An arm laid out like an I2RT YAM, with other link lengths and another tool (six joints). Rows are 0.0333 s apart.
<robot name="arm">
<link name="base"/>
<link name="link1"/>
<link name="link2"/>
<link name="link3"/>
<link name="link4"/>
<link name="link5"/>
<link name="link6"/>
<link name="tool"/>
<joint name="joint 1" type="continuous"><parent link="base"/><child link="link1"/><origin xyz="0 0 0.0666" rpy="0 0 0"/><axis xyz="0 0 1"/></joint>
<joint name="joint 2" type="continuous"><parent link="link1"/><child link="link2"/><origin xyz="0.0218 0.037 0.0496" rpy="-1.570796 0 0"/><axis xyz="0 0 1"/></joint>
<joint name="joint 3" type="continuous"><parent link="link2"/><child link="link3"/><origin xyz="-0.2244 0 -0.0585" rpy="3.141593 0 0"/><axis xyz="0 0 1"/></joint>
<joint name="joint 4" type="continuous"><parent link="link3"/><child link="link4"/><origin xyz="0.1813 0.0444 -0.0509" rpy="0 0 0"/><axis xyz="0 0 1"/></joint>
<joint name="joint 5" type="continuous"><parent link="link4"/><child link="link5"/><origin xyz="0.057 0.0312 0.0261" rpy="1.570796 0 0"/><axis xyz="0 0 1"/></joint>
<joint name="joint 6" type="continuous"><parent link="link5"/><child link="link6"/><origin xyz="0.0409 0 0.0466" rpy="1.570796 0 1.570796"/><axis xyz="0 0 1"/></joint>
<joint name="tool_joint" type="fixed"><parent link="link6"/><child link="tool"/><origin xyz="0 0.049 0.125" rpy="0.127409 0 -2.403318"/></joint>
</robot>
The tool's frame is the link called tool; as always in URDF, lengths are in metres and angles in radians. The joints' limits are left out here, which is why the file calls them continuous.
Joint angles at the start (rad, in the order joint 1, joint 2, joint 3, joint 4, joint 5, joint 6): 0.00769 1.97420 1.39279 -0.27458 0.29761 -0.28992
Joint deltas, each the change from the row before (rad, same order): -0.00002 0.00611 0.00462 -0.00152 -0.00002 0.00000; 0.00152 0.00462 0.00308 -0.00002 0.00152 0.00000; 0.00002 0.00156 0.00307 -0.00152 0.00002 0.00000; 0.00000 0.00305 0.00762 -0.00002 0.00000 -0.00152; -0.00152 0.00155 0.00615 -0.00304 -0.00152 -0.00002; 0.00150 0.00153 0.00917 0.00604 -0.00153 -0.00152; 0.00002 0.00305 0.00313 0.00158 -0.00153 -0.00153; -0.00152 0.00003 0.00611 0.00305 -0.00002 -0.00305; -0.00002 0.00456 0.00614 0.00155 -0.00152 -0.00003; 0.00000 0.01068 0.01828 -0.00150 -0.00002 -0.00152; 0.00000 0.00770 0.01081 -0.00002 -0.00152 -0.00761; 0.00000 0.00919 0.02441 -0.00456 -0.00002 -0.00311; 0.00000 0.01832 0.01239 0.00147 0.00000 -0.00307; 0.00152 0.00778 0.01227 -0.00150 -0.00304 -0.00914; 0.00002 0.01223 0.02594 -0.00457 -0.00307 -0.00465
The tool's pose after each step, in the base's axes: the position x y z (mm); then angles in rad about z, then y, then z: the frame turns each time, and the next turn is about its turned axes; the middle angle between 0 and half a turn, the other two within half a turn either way. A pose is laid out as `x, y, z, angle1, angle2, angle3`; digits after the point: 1 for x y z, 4 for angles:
378.3, -55.8, 58.4, -0.4055, 2.5066, 1.7113
378.9, -55.5, 57.7, -0.4073, 2.5075, 1.7085
379.3, -55.5, 57.8, -0.4073, 2.5075, 1.7084
381.1, -55.5, 58.8, -0.4051, 2.5034, 1.7098
382.0, -55.9, 59.5, -0.4034, 2.5024, 1.7125
385.7, -55.1, 62.0, -0.3926, 2.4904, 1.7215
386.7, -54.9, 61.8, -0.3897, 2.4893, 1.7226
388.8, -55.6, 63.8, -0.3872, 2.4809, 1.7248
390.5, -55.4, 63.9, -0.3833, 2.4785, 1.7284
394.3, -55.4, 64.9, -0.3807, 2.4729, 1.7305
396.7, -55.5, 65.1, -0.3784, 2.4706, 1.7252
401.5, -55.6, 68.0, -0.3740, 2.4608, 1.7281
404.0, -55.7, 64.7, -0.3767, 2.4650, 1.7219
406.6, -55.0, 65.1, -0.3710, 2.4632, 1.7164
411.7, -54.7, 67.1, -0.3631, 2.4556, 1.7197

